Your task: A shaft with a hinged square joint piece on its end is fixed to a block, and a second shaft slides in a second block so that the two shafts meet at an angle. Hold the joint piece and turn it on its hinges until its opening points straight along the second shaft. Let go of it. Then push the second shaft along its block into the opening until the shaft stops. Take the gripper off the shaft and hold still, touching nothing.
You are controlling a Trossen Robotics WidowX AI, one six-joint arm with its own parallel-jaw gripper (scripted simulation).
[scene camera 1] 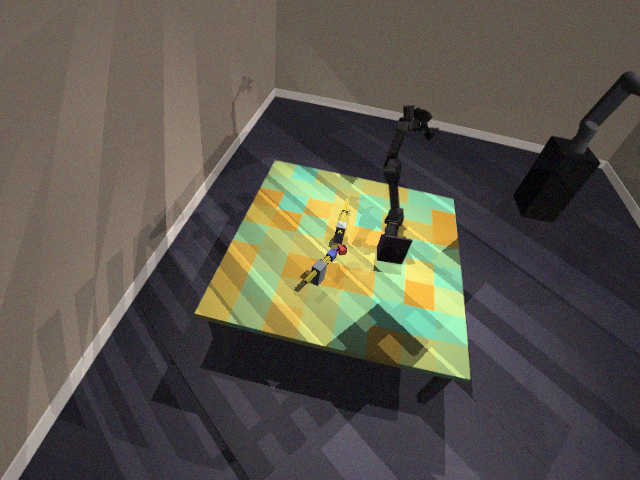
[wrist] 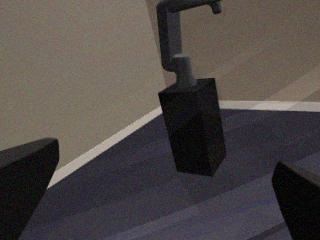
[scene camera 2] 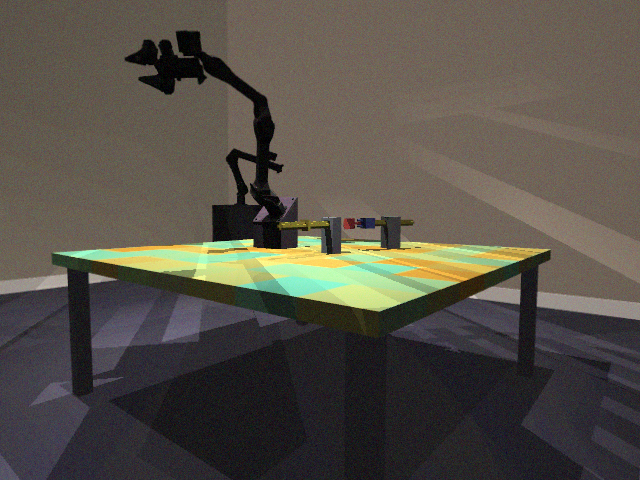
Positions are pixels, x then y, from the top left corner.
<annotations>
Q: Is the gripper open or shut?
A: Open.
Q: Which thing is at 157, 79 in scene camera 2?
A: The gripper.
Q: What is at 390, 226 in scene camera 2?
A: A block.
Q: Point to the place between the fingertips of the gripper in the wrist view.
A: At 168, 161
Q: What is the gripper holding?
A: Nothing.
</annotations>
